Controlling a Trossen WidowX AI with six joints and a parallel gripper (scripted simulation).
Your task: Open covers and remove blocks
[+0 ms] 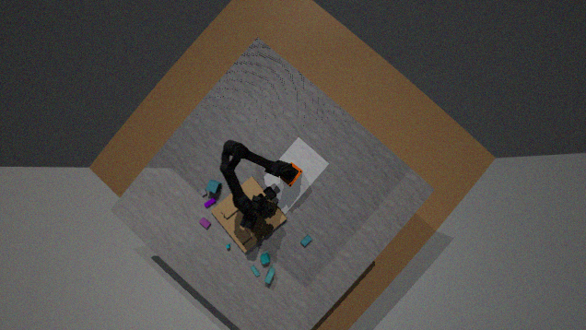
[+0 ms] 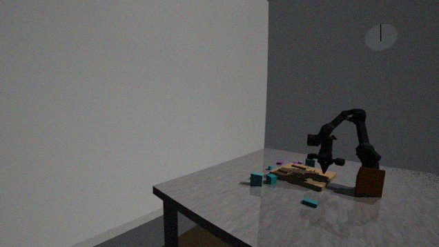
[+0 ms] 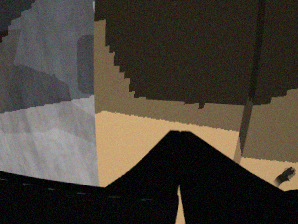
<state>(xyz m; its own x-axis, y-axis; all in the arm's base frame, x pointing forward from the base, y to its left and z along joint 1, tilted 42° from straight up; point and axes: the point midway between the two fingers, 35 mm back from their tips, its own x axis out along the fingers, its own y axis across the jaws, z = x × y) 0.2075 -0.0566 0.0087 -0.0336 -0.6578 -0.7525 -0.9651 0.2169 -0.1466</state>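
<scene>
My gripper tip is 100 mm short of the tan puzzle board, 30 mm to the left of it and 20 mm above it. Round my gripper tip: flat teal block (320 mm to the left, 40 mm ahead, 30 mm below).
</scene>
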